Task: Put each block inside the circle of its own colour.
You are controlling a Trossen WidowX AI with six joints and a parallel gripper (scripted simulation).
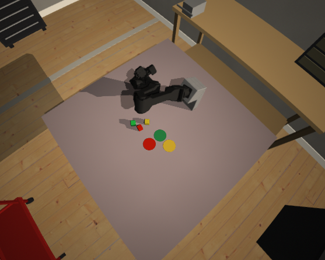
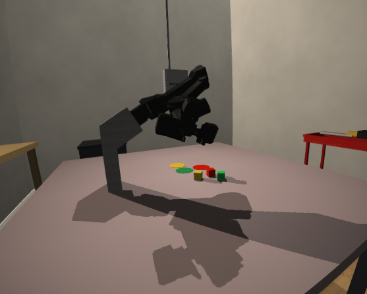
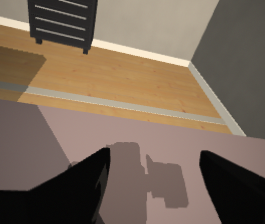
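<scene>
The yellow block is 21 cm below my hand, 21 cm ahead of it and 17 cm to the left of it. The rest, counted from my hand: green block 27 cm ahead, 21 cm below, 8 cm to the left; then red block 28 cm ahead, 21 cm below, 15 cm to the left; then green circle 30 cm to the left, 25 cm ahead, 23 cm below.
</scene>
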